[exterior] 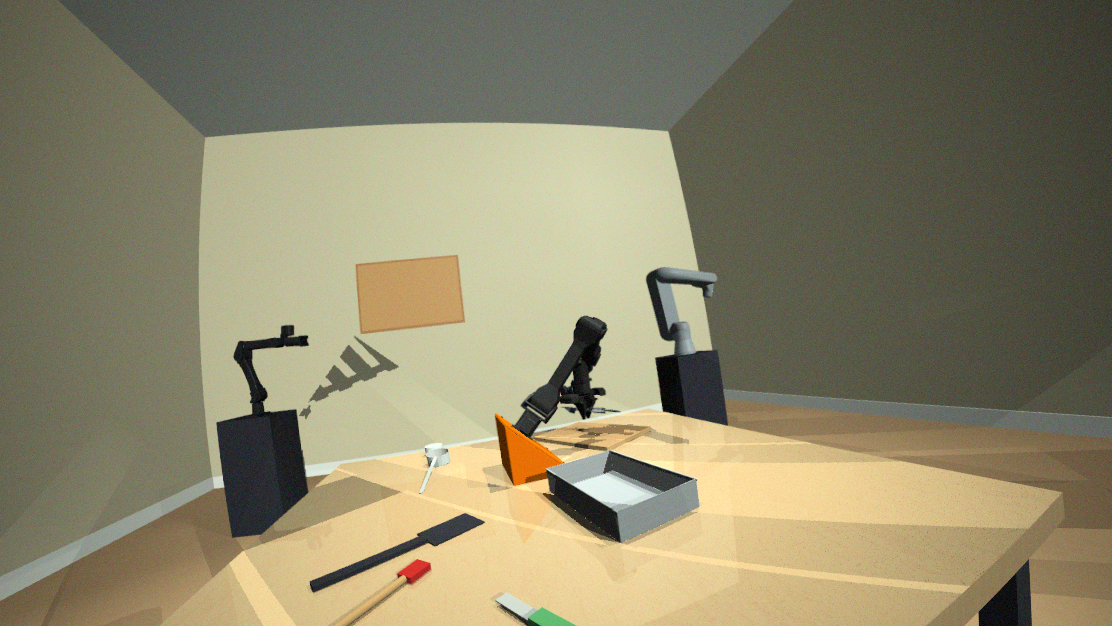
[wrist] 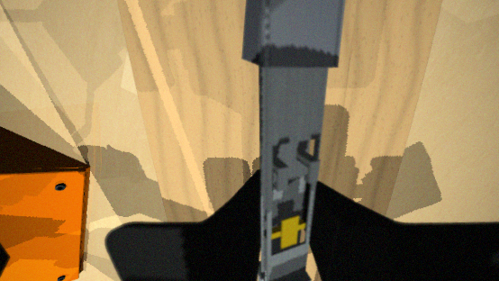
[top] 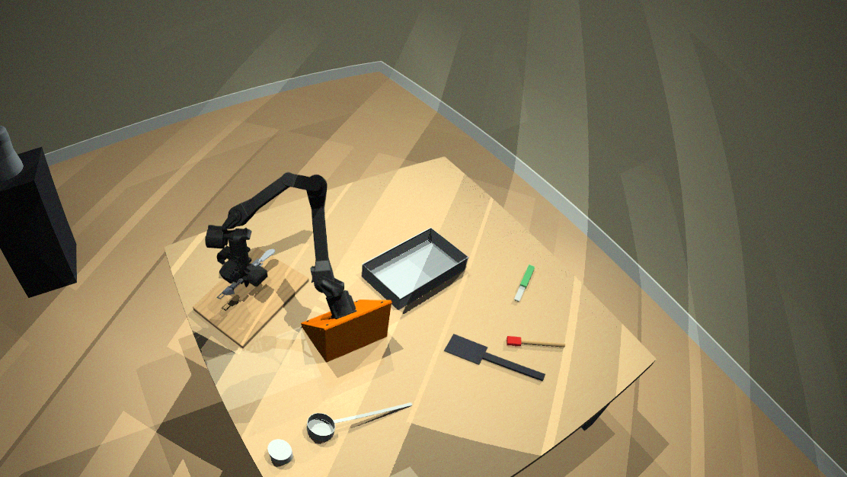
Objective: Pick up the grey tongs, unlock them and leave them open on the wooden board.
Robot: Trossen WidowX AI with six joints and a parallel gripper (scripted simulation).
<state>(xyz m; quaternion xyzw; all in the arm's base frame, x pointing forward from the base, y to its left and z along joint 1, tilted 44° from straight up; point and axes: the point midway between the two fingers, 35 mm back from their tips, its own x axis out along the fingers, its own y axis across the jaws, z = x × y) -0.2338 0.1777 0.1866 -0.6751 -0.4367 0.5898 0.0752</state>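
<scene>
Right now my gripper tip is 60 mm above the wooden board, 10 mm to the right of it and 10 mm short of it. Also, from my gripper tip: yellow lock piece 40 mm above; white puck 560 mm to the right, 120 mm behind, 50 mm below; grey roasting tin 560 mm ahead, 110 mm to the right, 40 mm below.
</scene>
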